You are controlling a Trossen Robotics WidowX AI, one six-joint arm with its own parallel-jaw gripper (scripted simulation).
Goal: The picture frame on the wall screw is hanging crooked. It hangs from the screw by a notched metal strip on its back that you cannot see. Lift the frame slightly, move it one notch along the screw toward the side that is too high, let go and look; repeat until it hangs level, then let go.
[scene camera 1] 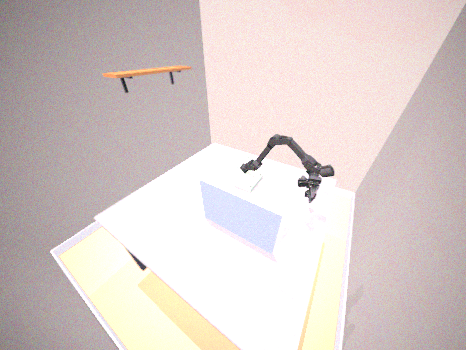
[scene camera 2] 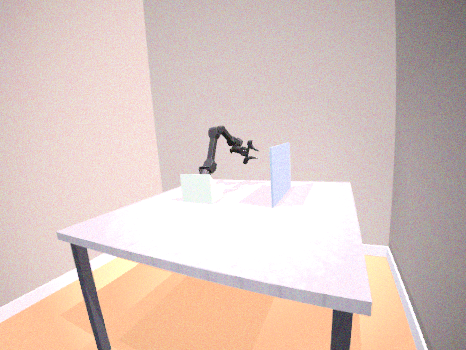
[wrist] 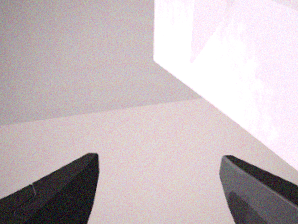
Labels:
same spot on pale blue panel: (scene camera 1: pixel 259 225) = (scene camera 2: pixel 287 163)

